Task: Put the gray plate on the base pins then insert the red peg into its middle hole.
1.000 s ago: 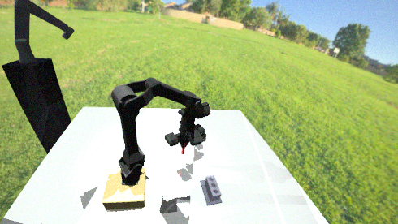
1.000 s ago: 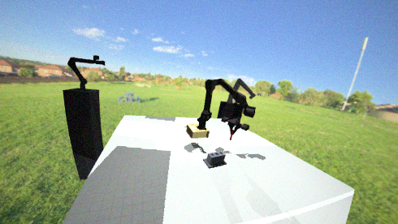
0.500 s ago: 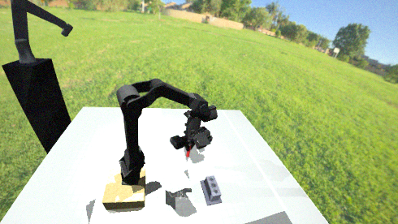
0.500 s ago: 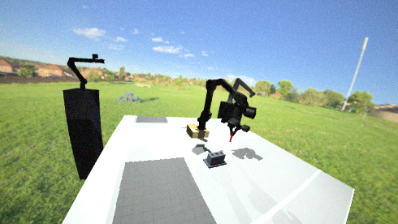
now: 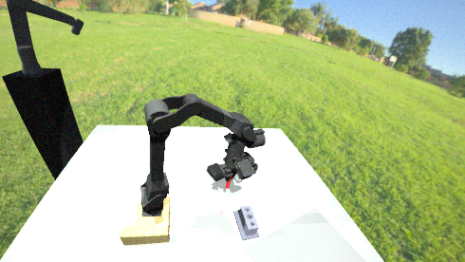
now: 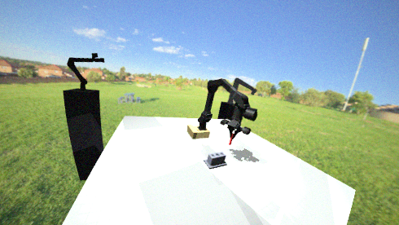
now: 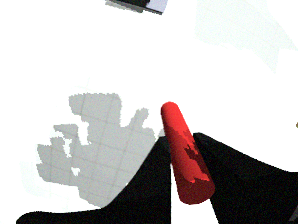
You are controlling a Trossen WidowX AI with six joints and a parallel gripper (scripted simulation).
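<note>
The gray plate is 130 mm to the right of my gripper tip, 70 mm below it and 60 mm ahead of it. The rest, counted from my gripper tip: red peg: right at my gripper tip; then gray base: 130 mm to the right, 110 mm below, 60 mm ahead.
</note>
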